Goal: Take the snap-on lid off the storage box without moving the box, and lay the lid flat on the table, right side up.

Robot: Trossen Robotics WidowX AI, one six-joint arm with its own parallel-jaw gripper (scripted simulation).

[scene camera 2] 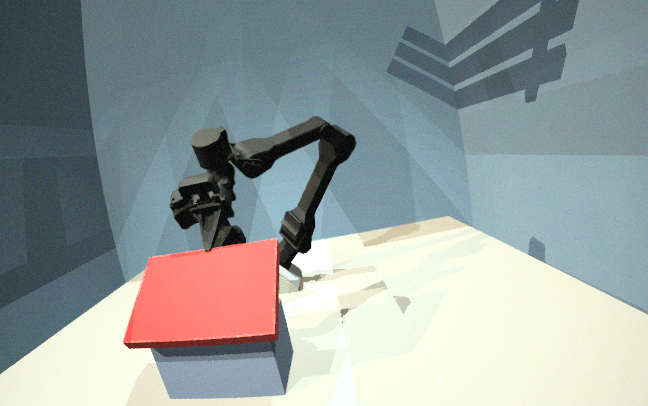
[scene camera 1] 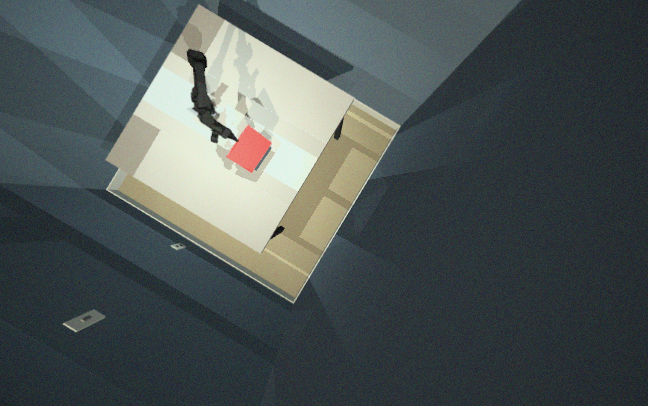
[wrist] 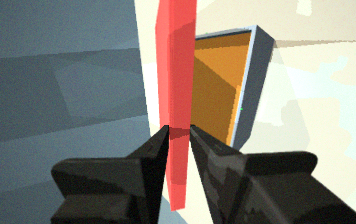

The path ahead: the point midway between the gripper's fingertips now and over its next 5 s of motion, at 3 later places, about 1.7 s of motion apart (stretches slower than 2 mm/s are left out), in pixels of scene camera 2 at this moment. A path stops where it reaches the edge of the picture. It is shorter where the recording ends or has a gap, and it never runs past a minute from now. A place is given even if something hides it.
The gripper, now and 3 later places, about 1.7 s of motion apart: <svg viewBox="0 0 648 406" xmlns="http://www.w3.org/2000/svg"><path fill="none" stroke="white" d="M210 255L231 232L291 221L354 214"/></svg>
